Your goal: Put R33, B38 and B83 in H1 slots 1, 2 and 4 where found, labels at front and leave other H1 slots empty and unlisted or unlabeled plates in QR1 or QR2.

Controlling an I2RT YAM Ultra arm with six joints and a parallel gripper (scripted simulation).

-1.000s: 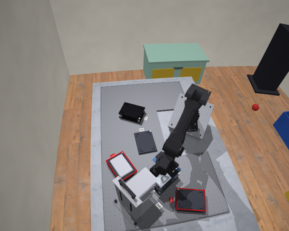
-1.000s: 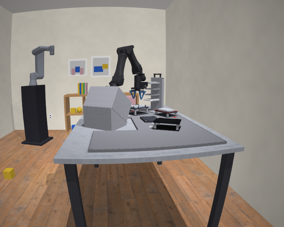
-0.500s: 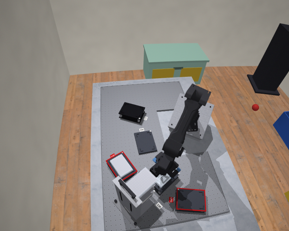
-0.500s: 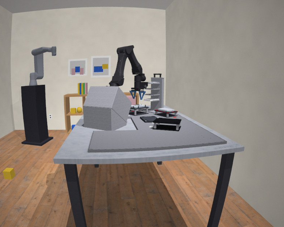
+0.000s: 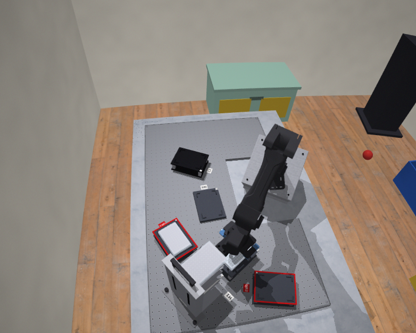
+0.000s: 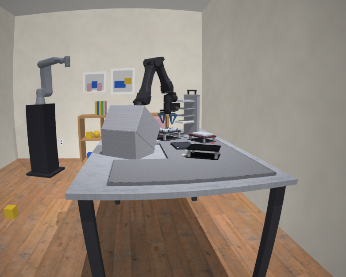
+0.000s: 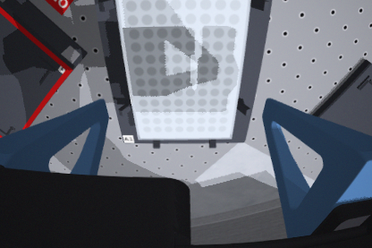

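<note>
The regrip nest RG is 60 mm below my hand. Round my hand: H1 deck label: 160 mm to the left, 120 mm below, 10 mm ahead; RG label: 120 mm below, 80 mm to the right, 70 mm behind; white 96-well plate: 130 mm to the left, 120 mm ahead.
</note>
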